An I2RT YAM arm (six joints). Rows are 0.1 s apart.
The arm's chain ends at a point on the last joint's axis. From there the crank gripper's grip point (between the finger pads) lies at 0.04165 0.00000 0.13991 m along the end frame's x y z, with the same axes.
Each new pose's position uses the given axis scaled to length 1; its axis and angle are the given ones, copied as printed.
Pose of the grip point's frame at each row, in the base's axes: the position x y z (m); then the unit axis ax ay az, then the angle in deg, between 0 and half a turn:
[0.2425 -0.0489 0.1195 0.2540 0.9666 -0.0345 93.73]
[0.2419 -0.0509 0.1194 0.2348 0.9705 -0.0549 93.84]
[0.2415 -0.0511 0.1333 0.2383 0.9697 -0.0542 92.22]
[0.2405 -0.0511 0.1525 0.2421 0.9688 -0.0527 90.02]
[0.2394 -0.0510 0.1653 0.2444 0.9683 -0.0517 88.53]
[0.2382 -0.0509 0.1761 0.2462 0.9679 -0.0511 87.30]
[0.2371 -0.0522 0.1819 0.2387 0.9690 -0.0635 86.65]
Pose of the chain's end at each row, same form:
[0.1087 -0.0179 0.1690 0.2540 0.9666 -0.0345 93.73]
[0.1087 -0.0180 0.1692 0.2348 0.9705 -0.0549 93.84]
[0.1070 -0.0179 0.1792 0.2383 0.9697 -0.0542 92.22]
[0.1043 -0.0177 0.1930 0.2421 0.9688 -0.0527 90.02]
[0.1022 -0.0174 0.2022 0.2444 0.9683 -0.0517 88.53]
[0.1002 -0.0172 0.2099 0.2462 0.9679 -0.0511 87.30]
[0.0991 -0.0172 0.2141 0.2387 0.9690 -0.0635 86.65]

